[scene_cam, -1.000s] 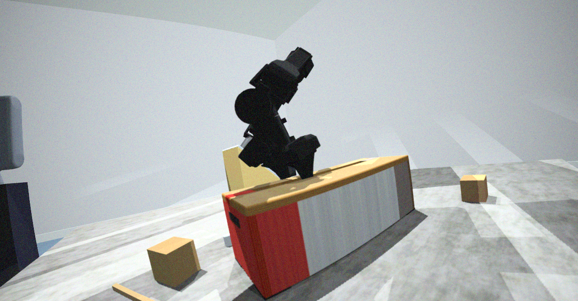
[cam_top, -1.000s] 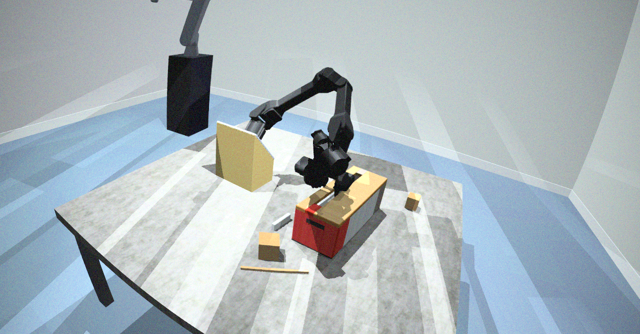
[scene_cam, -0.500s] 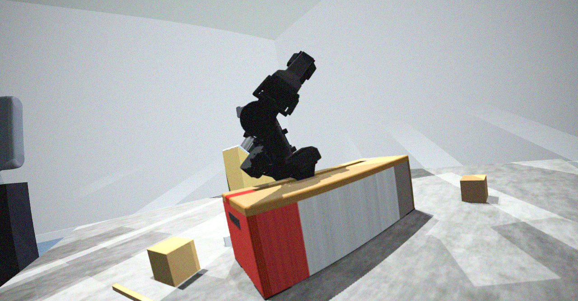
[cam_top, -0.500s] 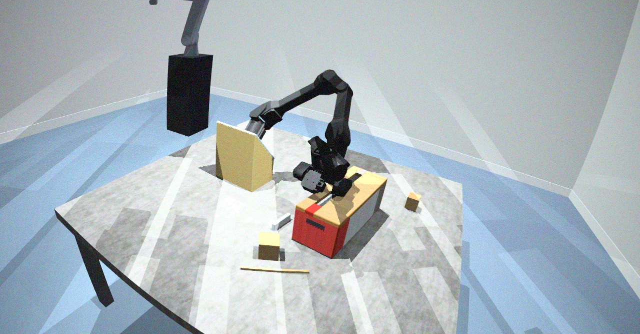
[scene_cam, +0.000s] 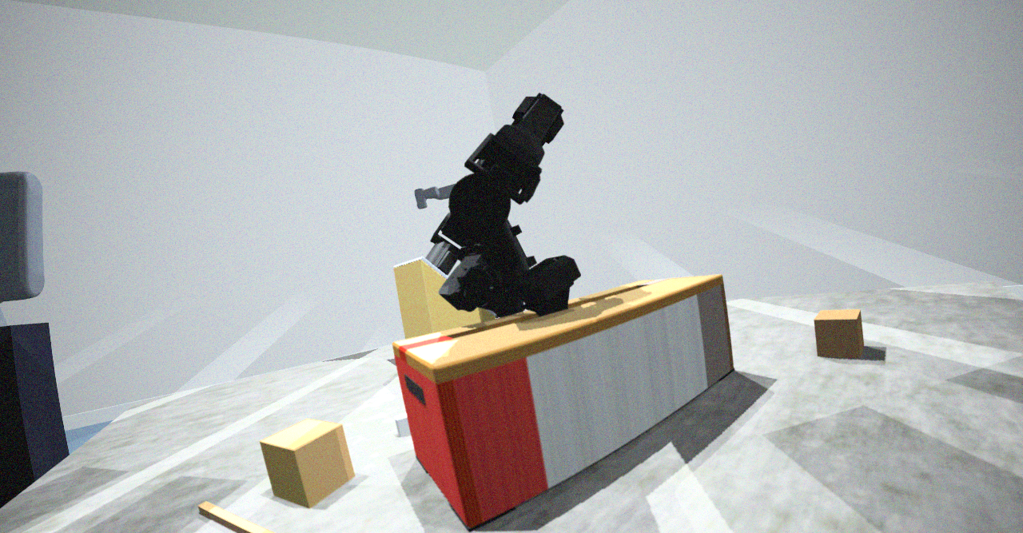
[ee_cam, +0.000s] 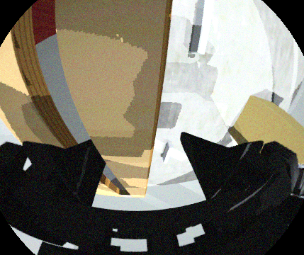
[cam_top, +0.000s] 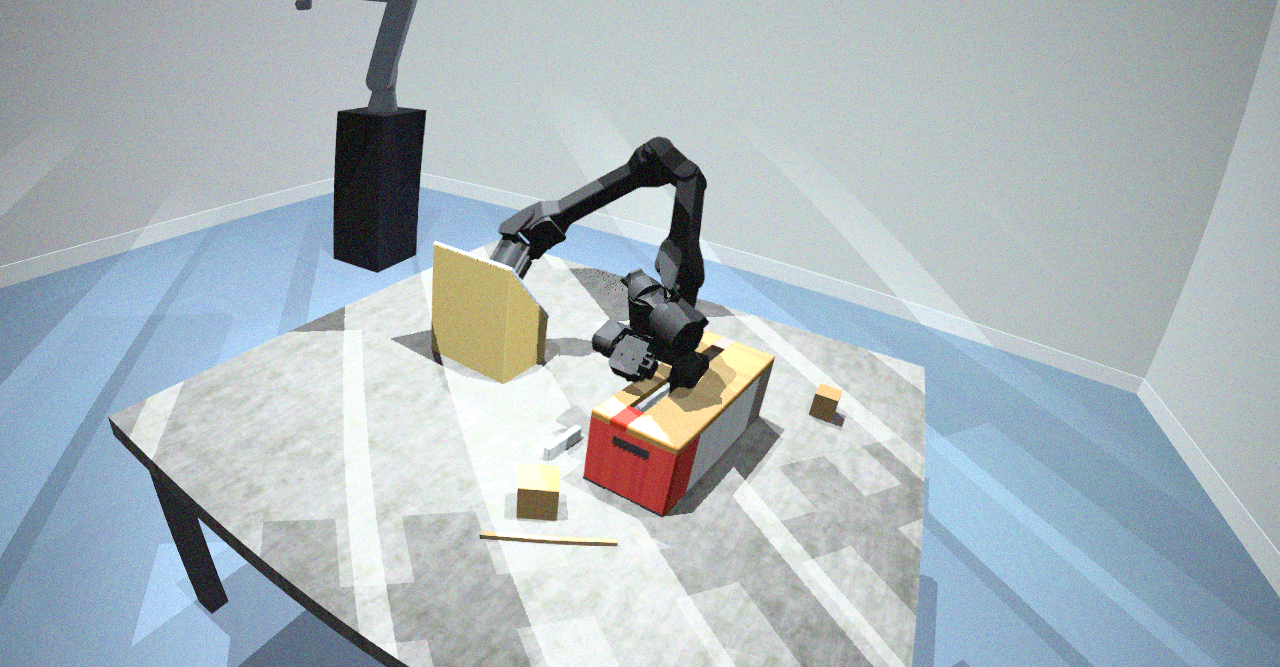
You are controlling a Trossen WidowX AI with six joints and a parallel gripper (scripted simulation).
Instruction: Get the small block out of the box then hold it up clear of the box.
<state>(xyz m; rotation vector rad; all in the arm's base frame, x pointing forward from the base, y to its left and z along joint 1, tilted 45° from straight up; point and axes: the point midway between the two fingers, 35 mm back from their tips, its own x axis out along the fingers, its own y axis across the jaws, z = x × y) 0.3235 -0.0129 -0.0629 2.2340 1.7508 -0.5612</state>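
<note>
My gripper tip is 5 cm short of the dark bluish block and 1 cm to the right of it. Round my gripper tip: tan cube 7 cm behind, 28 cm to the right, 6 cm below; long box 3 cm ahead, 2 cm below; thin wooden stick 2 cm behind, 34 cm to the right, 8 cm below.
</note>
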